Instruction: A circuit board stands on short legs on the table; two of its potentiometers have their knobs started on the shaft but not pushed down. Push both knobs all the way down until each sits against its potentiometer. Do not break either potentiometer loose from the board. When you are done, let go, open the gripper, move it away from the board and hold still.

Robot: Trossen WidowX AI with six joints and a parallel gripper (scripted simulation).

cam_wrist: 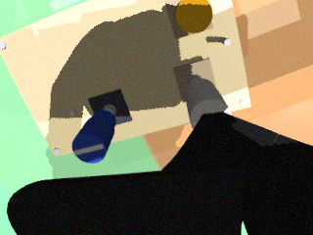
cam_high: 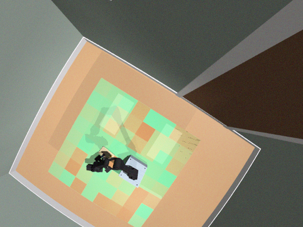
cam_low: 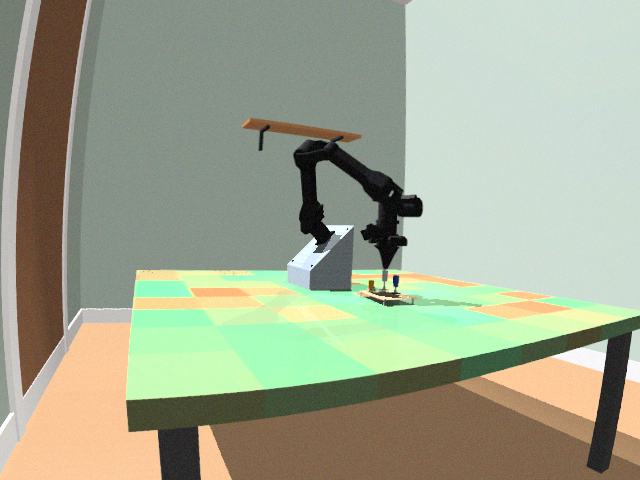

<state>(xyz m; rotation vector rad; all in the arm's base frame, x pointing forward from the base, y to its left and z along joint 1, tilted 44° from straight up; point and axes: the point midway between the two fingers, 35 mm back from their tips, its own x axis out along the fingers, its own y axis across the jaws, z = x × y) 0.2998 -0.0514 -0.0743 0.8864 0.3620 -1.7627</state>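
The white knob is 2 cm below my gripper tip. From my gripper tip the other things lie so: blue knob: 6 cm ahead, 3 cm below, 1 cm to the right.
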